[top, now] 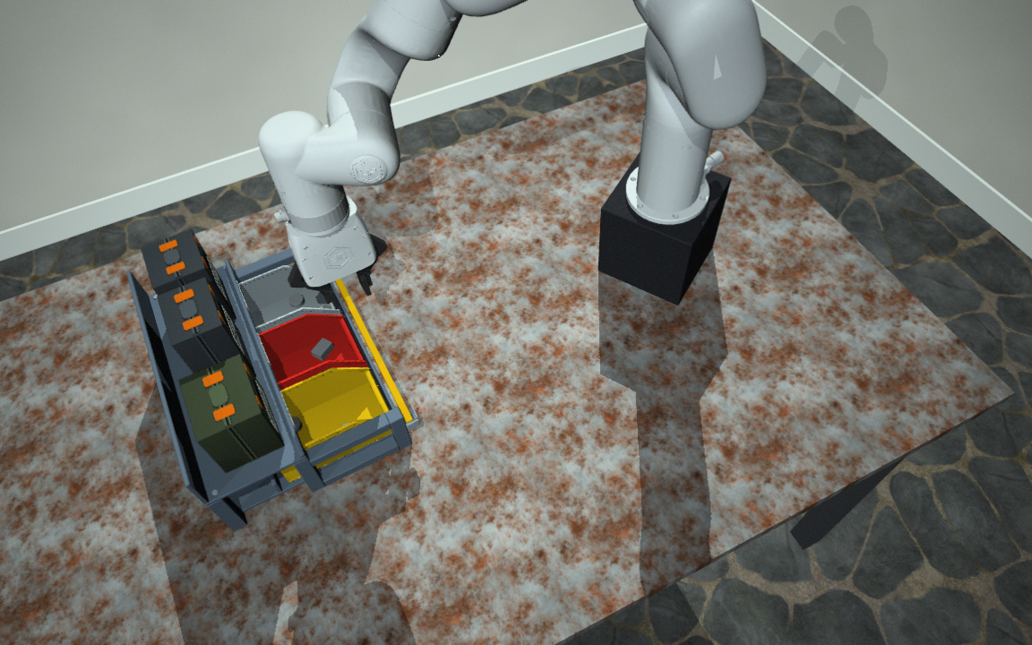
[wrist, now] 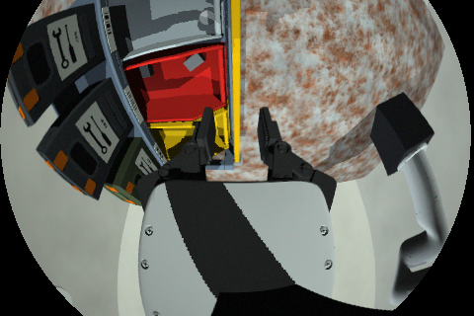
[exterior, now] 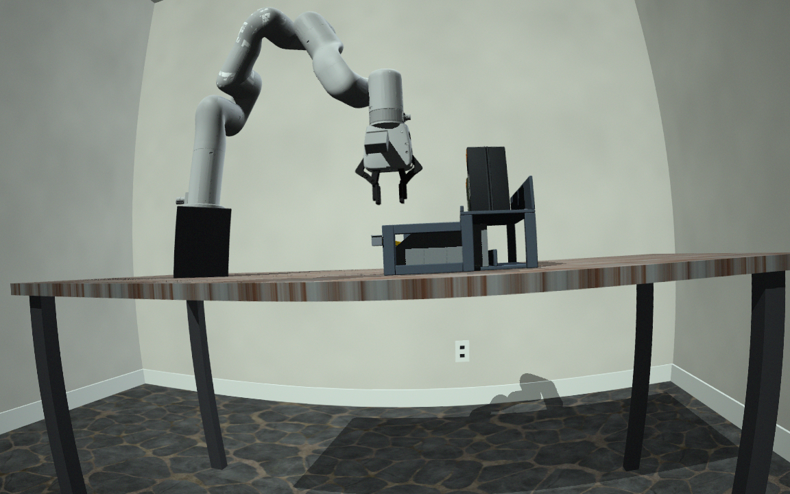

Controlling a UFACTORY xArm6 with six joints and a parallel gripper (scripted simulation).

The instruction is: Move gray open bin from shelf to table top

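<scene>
Right now my hand is 10 cm above the yellow strip. Also, from my hand: yellow bin: 12 cm ahead, 10 cm to the left, 12 cm below; gray open bin: 9 cm ahead, 12 cm to the right, 12 cm below; red bin: 10 cm ahead, 1 cm to the right, 12 cm below.
</scene>
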